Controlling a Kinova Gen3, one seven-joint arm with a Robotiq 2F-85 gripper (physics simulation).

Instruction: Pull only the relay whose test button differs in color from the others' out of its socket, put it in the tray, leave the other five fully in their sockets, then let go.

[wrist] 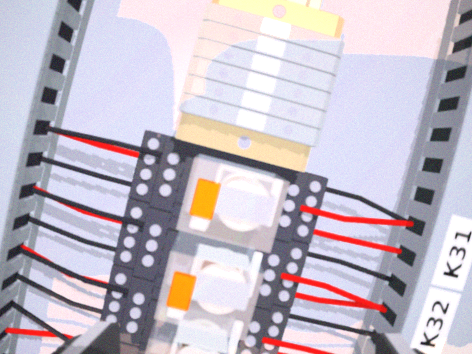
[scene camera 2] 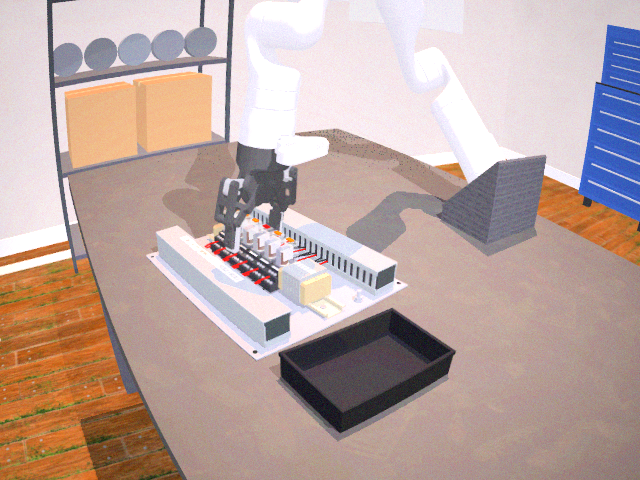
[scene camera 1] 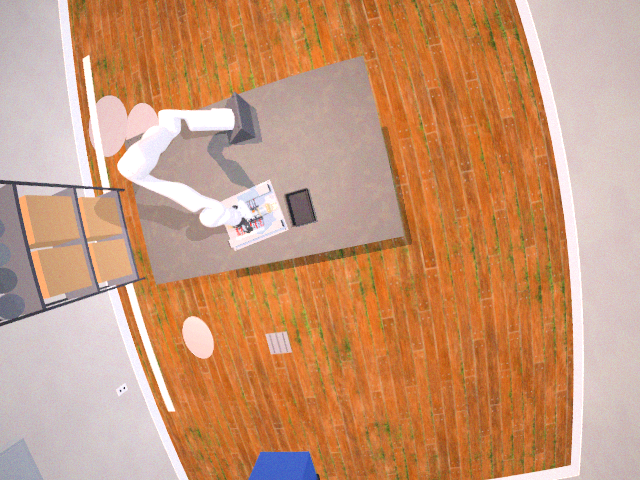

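Pixels of known places: gripper, between the fingertips: (scene camera 2: pixel 253 242) (scene camera 1: pixel 247 220); arm's base, origin of its link: (scene camera 2: pixel 490 181) (scene camera 1: pixel 231 120).
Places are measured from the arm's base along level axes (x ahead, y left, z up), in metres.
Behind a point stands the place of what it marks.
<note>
The relay with the red test button (scene camera 2: pixel 266 226) {z -0.017, x 0.472, y -0.025 m} stands upright in the relay row in scene camera 2. Its neighbours have orange buttons, including the first relay (scene camera 2: pixel 285 254) {z -0.031, x 0.475, y 0.041 m} (wrist: pixel 237 200) {z -0.019, x 0.470, y 0.031 m} and the second relay (scene camera 2: pixel 271 246) {z -0.029, x 0.483, y 0.014 m} (wrist: pixel 215 287) {z -0.019, x 0.475, y 0.005 m}. A third relay (wrist: pixel 207 342) {z -0.026, x 0.481, y -0.014 m} is cut off at the bottom of the wrist view, its button out of sight. My gripper (scene camera 2: pixel 255 236) {z -0.034, x 0.496, y -0.017 m} (wrist: pixel 240 345) {z -0.034, x 0.496, y -0.017 m} is open and empty, pointing down, with its fingertips low on either side of the row near the red-button relay. Fingers partly hide the far relays. The black tray (scene camera 1: pixel 312 206) {z -0.059, x 0.489, y 0.308 m} (scene camera 2: pixel 395 395) {z -0.070, x 0.488, y 0.307 m} is empty.
Two slotted wire ducts (scene camera 2: pixel 222 284) {z -0.044, x 0.575, y 0.056 m} (scene camera 2: pixel 330 248) {z -0.047, x 0.395, y 0.026 m} flank the row. A terminal block (scene camera 2: pixel 305 281) {z -0.046, x 0.473, y 0.092 m} (wrist: pixel 265 80) {z -0.040, x 0.463, y 0.068 m} stands at the row's tray end. Red and black wires run to the sockets. The arm's wedge-shaped base (scene camera 1: pixel 241 121) {z 0.058, x 0.047, y 0.076 m} (scene camera 2: pixel 516 201) {z -0.013, x 0.004, y 0.077 m} stands on the table (scene camera 1: pixel 330 113) {z -0.087, x 0.058, y 0.475 m}.
</note>
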